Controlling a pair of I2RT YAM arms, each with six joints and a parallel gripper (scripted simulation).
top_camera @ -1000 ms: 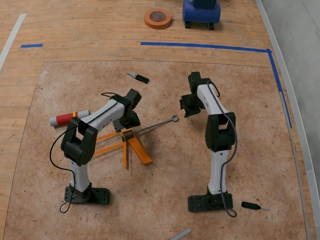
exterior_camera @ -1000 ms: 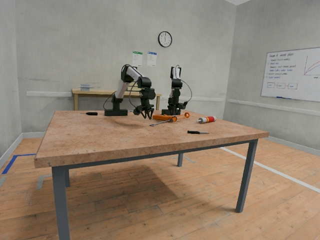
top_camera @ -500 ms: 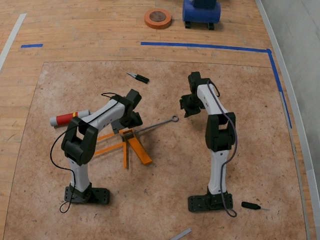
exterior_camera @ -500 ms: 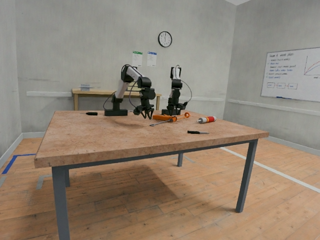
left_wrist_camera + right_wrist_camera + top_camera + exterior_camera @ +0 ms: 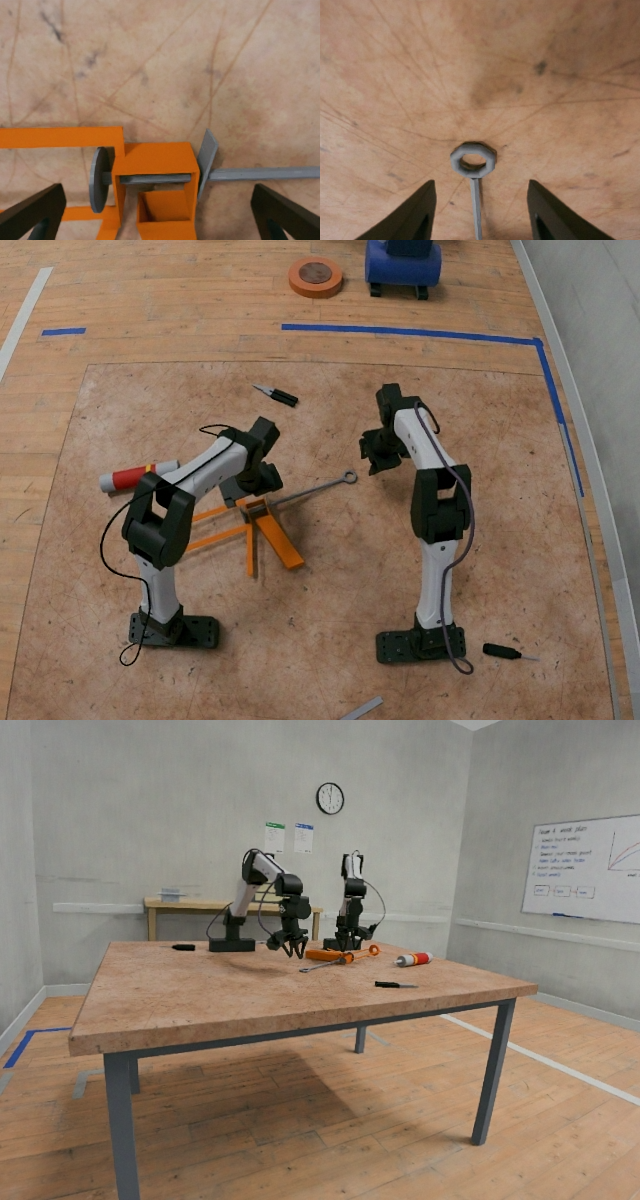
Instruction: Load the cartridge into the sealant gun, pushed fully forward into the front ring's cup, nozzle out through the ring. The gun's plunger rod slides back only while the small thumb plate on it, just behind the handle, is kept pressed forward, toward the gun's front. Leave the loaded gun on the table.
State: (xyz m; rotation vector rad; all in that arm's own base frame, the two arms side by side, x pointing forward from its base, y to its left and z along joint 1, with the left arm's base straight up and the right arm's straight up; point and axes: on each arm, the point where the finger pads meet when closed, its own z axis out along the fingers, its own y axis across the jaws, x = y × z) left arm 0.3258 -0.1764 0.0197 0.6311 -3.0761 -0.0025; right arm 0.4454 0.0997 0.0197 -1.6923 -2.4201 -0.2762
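The thumb plate is 50 mm below my left hand and 30 mm to the right of it. From my left hand the other things lie so: plunger rod (110 mm to the right, 50 mm below, 30 mm ahead); then cartridge (290 mm to the left, 60 mm ahead, 40 mm below); then orange sealant gun (50 mm behind, 40 mm below, 30 mm to the right).
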